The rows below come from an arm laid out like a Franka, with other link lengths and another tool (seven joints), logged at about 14 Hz.
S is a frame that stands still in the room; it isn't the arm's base.
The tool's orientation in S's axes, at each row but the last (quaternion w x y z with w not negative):
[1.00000, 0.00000, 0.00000, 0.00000]
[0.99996, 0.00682, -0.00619, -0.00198]
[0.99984, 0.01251, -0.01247, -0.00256]
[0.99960, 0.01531, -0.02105, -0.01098]
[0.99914, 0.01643, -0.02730, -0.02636]
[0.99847, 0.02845, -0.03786, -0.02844]
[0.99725, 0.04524, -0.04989, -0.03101]
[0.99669, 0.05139, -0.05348, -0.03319]
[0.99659, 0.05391, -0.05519, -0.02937]
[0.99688, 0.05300, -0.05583, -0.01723]
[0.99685, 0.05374, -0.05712, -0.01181]
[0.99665, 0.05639, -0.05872, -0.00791]
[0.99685, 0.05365, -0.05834, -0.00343]
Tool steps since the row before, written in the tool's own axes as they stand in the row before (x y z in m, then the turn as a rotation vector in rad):
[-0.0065, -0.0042, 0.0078, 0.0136, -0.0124, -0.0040]
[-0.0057, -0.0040, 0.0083, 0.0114, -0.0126, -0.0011]
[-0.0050, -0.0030, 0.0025, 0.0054, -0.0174, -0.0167]
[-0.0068, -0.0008, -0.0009, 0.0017, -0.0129, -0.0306]
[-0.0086, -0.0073, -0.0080, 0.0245, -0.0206, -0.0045]
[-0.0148, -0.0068, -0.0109, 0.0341, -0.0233, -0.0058]
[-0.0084, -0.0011, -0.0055, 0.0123, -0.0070, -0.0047]
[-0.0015, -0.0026, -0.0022, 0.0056, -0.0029, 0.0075]
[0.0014, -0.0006, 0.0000, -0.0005, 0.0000, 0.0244]
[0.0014, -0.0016, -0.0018, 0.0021, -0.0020, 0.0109]
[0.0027, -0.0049, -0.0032, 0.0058, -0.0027, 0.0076]
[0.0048, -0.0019, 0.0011, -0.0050, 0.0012, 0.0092]
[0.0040, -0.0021, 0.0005, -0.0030, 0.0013, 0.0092]
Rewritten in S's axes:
[-0.0065, -0.0042, 0.0078, 0.0136, -0.0124, -0.0040]
[-0.0058, -0.0041, 0.0082, 0.0114, -0.0126, -0.0011]
[-0.0051, -0.0030, 0.0023, 0.0057, -0.0170, -0.0170]
[-0.0068, -0.0006, -0.0012, 0.0027, -0.0120, -0.0309]
[-0.0085, -0.0066, -0.0087, 0.0236, -0.0217, -0.0039]
[-0.0143, -0.0053, -0.0123, 0.0331, -0.0249, -0.0046]
[-0.0078, -0.0001, -0.0064, 0.0123, -0.0074, -0.0041]
[-0.0014, -0.0023, -0.0026, 0.0046, -0.0040, 0.0077]
[0.0014, -0.0007, 0.0001, -0.0033, -0.0025, 0.0241]
[0.0015, -0.0015, -0.0018, 0.0008, -0.0032, 0.0108]
[0.0030, -0.0046, -0.0034, 0.0048, -0.0037, 0.0079]
[0.0046, -0.0021, 0.0014, -0.0060, 0.0003, 0.0086]
[0.0039, -0.0022, 0.0007, -0.0041, 0.0004, 0.0089]

